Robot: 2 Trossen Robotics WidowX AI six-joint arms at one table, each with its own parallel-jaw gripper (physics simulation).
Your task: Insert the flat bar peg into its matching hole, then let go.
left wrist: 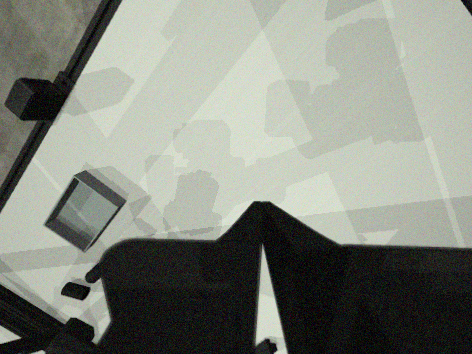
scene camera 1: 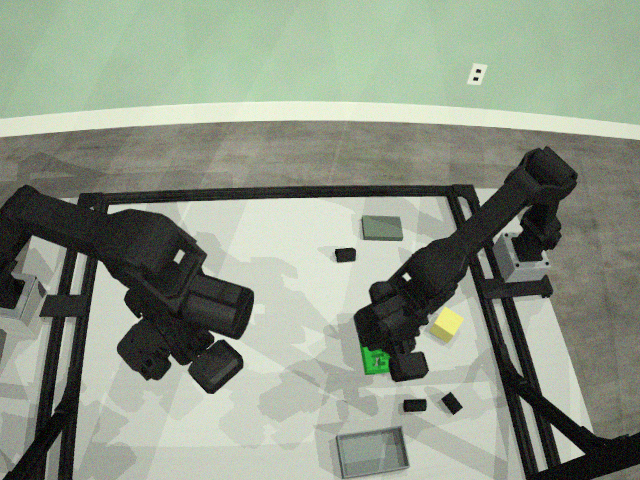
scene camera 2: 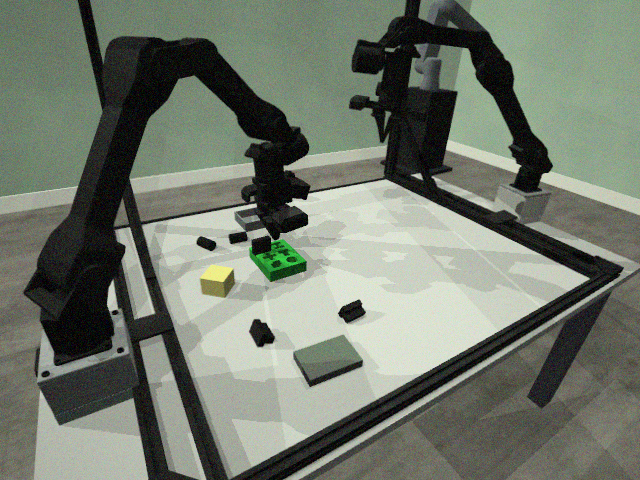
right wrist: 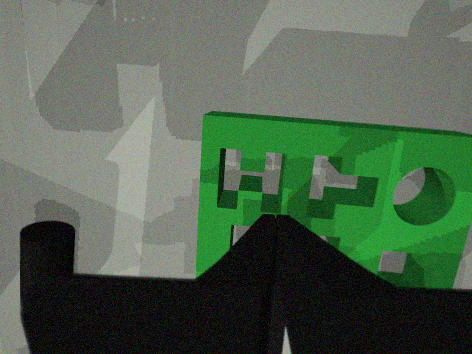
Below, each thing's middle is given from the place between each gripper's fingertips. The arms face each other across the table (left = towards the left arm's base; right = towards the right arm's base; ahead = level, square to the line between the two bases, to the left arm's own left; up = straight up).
Right now the green hole block [scene camera 2: 282,261] is 2 cm ahead of my right hand, 1 cm to the right of it and 4 cm below it. From my right hand the other things lie so: grey slab [scene camera 2: 320,362]: 31 cm ahead, 8 cm to the right, 4 cm below; grey tray [scene camera 1: 386,446]: 18 cm behind, 5 cm to the left, 4 cm below; yellow cube [scene camera 2: 217,281]: 4 cm ahead, 15 cm to the right, 3 cm below.
Now: the grey tray 28 cm to the right of my left hand, 20 cm below it and 14 cm behind it. Round my left hand: grey slab (41 cm to the right, 35 cm ahead, 21 cm below); then yellow cube (49 cm to the right, 20 cm below, 9 cm ahead); then green hole block (34 cm to the right, 20 cm below, 7 cm ahead).
